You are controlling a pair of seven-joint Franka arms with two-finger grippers.
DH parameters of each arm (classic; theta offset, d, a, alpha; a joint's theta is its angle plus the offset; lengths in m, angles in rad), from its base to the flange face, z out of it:
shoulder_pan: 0 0.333 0 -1.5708
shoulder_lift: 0 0 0 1.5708
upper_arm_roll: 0 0.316 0.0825 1.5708
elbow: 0 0 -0.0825 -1.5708
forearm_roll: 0 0.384 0 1.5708
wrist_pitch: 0 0 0.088 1.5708
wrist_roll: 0 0.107 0 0
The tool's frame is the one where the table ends.
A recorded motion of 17 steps. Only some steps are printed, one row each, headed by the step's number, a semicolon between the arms.
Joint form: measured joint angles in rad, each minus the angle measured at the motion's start. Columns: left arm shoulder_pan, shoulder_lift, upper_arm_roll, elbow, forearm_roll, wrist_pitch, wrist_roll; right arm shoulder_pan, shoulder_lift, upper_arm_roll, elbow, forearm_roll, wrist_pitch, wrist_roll.
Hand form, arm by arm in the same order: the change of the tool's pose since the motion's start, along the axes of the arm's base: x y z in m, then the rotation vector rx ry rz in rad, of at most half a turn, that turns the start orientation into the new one. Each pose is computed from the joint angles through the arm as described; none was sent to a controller.
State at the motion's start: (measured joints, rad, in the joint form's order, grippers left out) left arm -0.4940 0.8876 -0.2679 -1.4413 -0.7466 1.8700 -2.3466; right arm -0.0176 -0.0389 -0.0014 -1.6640 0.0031 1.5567 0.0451
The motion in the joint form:
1: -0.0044 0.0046 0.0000 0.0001 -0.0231 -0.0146 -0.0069; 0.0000 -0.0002 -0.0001 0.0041 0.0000 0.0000 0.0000
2: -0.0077 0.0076 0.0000 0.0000 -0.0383 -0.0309 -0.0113; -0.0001 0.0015 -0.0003 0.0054 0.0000 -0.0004 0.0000
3: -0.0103 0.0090 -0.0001 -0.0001 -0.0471 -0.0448 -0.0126; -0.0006 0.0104 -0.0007 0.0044 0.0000 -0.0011 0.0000
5: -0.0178 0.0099 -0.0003 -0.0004 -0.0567 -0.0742 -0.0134; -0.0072 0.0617 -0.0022 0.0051 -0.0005 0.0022 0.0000
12: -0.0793 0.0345 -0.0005 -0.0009 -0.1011 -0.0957 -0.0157; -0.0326 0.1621 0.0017 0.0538 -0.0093 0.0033 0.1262
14: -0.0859 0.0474 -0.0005 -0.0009 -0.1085 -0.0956 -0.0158; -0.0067 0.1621 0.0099 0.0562 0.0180 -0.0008 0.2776
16: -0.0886 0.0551 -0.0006 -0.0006 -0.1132 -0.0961 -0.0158; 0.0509 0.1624 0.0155 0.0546 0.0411 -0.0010 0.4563
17: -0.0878 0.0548 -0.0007 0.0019 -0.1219 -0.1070 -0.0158; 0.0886 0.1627 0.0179 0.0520 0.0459 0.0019 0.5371
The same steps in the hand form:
1: -0.0048 -0.0030 -0.0017 -0.0043 0.0314 0.0053; 0.0002 -0.0001 0.0020 -0.0001 -0.0043 -0.0001
2: -0.0092 -0.0051 -0.0028 -0.0071 0.0571 0.0039; 0.0006 -0.0002 0.0017 -0.0001 -0.0035 -0.0004
3: -0.0126 -0.0067 -0.0031 -0.0098 0.0746 -0.0014; 0.0029 -0.0008 -0.0036 0.0001 0.0071 -0.0013
5: -0.0207 -0.0104 -0.0027 -0.0133 0.1037 -0.0216; 0.0160 -0.0055 -0.0312 0.0007 0.0544 -0.0094
12: -0.0589 -0.0380 -0.0157 -0.0177 0.1684 -0.0663; 0.0420 -0.0198 -0.0656 -0.0209 0.1055 -0.1552
14: -0.0643 -0.0400 -0.0235 -0.0141 0.1836 -0.0673; 0.0425 0.0028 -0.0648 -0.0130 0.1098 -0.2744
16: -0.0670 -0.0407 -0.0281 -0.0124 0.1931 -0.0668; 0.0415 0.0418 -0.0656 -0.0157 0.1176 -0.3910
17: -0.0672 -0.0412 -0.0261 -0.0188 0.2042 -0.0672; 0.0399 0.0655 -0.0667 -0.0233 0.1195 -0.4318

